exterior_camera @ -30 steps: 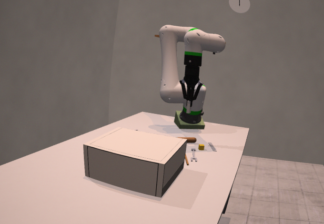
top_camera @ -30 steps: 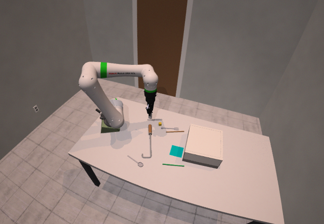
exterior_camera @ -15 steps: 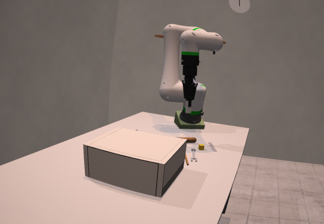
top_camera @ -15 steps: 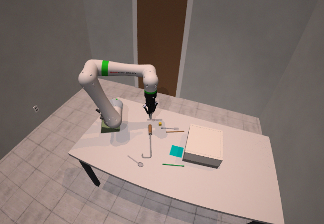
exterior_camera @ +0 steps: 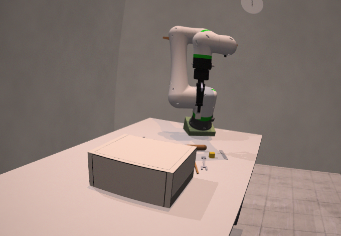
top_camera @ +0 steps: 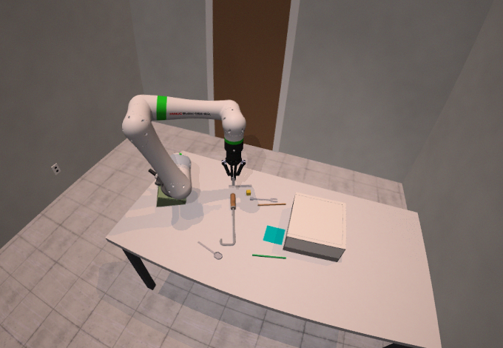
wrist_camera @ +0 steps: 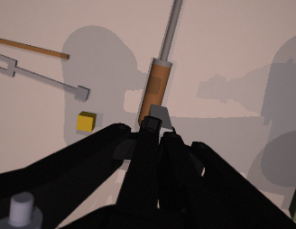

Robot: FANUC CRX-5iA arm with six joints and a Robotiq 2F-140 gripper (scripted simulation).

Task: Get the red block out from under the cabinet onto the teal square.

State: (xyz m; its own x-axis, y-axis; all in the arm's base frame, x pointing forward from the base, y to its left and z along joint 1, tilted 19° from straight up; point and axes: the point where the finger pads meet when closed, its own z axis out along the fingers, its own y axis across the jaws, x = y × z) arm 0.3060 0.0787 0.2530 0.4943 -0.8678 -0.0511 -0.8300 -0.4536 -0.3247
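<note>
Now: hand 19 cm above the yellow cube, 12 cm to the right of it and 4 cm short of it. Also, from my hand: hook tool: 19 cm below, 12 cm to the right, 3 cm ahead; grey wrench: 20 cm below, 15 cm ahead, 12 cm to the left; flat grey bar: 20 cm below, 15 cm to the left, 3 cm behind.
</note>
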